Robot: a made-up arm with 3 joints. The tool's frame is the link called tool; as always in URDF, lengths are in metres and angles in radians. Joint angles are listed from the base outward.
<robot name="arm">
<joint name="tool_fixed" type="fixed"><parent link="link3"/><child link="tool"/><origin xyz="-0.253 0.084 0.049" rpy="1.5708 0 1.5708"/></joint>
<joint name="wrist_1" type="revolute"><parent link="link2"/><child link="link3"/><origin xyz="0.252 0.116 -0.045" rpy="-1.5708 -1.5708 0"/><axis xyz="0 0 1"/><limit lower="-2.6" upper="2.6"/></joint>
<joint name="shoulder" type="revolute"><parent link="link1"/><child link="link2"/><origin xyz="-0.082 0.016 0.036" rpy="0 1.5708 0"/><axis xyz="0 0 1"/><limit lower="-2.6" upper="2.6"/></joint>
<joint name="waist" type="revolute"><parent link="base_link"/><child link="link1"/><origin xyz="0 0 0.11" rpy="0 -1.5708 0"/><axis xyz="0 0 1"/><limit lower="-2.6" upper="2.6"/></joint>
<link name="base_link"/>
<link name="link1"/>
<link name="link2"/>
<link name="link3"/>
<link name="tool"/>
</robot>
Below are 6 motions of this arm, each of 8 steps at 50 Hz.
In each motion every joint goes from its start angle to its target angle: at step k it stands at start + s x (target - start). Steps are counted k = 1, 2, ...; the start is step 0. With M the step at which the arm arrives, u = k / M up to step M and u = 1 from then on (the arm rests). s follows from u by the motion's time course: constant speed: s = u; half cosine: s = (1 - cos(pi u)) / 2; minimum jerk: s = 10 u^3 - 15 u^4 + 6 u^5.
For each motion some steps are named. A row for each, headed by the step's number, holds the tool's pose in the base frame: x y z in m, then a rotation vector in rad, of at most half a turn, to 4 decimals.
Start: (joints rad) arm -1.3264 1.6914 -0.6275
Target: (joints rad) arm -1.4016 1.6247 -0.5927
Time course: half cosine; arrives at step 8
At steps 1, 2, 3, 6, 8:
1: -0.2550 0.3850 0.4906 1.4752 -1.5494 1.1205
2: -0.2517 0.3829 0.4945 1.4785 -1.5493 1.1103
3: -0.2468 0.3797 0.5003 1.4836 -1.5489 1.0951
6: -0.2302 0.3681 0.5190 1.5017 -1.5464 1.0445
8: -0.2257 0.3648 0.5239 1.5068 -1.5453 1.0311

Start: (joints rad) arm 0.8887 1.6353 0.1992
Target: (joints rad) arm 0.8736 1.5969 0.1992
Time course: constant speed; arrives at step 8
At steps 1, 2, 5, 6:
1: -0.2177 -0.1203 -0.3622 -0.8352 0.8684 1.4577
2: -0.2164 -0.1189 -0.3631 -0.8346 0.8650 1.4537
5: -0.2124 -0.1146 -0.3657 -0.8328 0.8550 1.4417
6: -0.2110 -0.1131 -0.3666 -0.8322 0.8517 1.4377

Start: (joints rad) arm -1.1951 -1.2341 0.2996
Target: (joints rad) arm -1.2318 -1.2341 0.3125
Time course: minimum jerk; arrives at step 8
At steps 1, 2, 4, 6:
1: 0.2048 0.3029 -0.1947 1.2090 0.9728 -0.9305
2: 0.2047 0.3040 -0.1935 1.2123 0.9755 -0.9287
4: 0.2043 0.3089 -0.1879 1.2274 0.9878 -0.9203
6: 0.2038 0.3136 -0.1821 1.2425 1.0001 -0.9118

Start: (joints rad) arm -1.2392 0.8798 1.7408
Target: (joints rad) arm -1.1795 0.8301 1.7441
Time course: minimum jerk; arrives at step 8
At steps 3, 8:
3: -0.1692 0.1956 0.1603 0.1645 0.9342 1.4010
8: -0.1657 0.1988 0.1564 0.1601 0.9908 1.3690

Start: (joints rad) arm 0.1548 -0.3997 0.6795
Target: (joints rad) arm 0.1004 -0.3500 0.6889
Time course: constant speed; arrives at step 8
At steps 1, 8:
1: 0.1732 0.0511 -0.2783 -0.0067 0.6414 -0.4264
8: 0.1671 0.0793 -0.2756 0.0250 0.6636 -0.3696

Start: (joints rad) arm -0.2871 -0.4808 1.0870
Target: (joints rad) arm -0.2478 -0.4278 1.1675
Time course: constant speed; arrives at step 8
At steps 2, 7, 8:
2: 0.0949 0.2159 -0.1563 0.5035 1.1437 -0.2668
7: 0.0825 0.2148 -0.1501 0.4725 1.1870 -0.2399
8: 0.0800 0.2145 -0.1489 0.4661 1.1957 -0.2347

